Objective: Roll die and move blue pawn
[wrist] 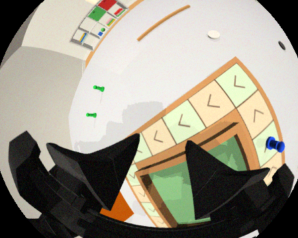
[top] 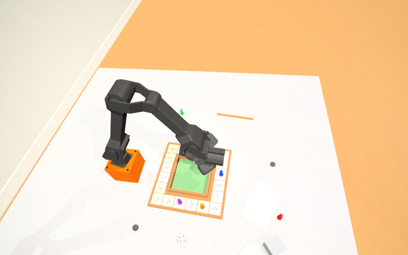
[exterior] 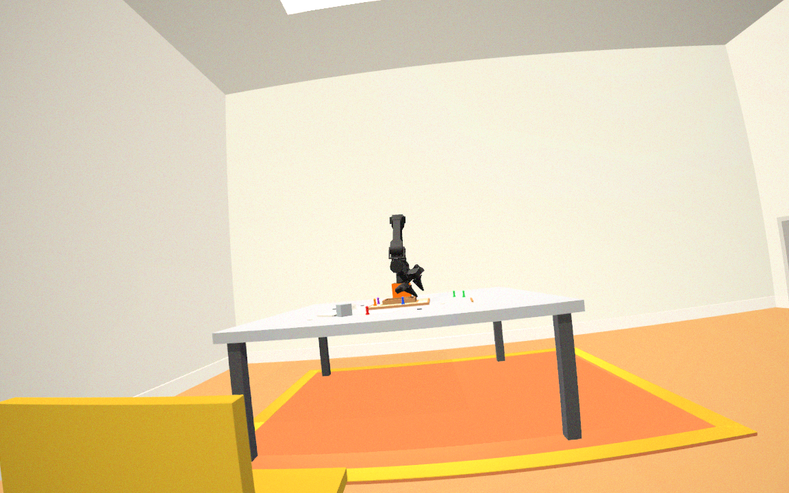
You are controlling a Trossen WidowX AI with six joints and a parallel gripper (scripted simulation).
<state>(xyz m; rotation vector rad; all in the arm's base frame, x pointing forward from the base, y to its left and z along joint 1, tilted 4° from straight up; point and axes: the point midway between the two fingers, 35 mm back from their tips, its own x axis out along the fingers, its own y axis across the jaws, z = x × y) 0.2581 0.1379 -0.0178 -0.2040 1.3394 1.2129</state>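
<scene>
Right now my gripper tip is 20 cm to the left of the orange pawn, 10 cm short of it and 2 cm above it. From my gripper tip the other things lie so: green tray: 10 cm to the right, 4 cm below, 1 cm ahead; then purple pawn: 22 cm to the right, 2 cm below, 1 cm ahead; then blue pawn: 12 cm ahead, 6 cm to the right, 2 cm below.
</scene>
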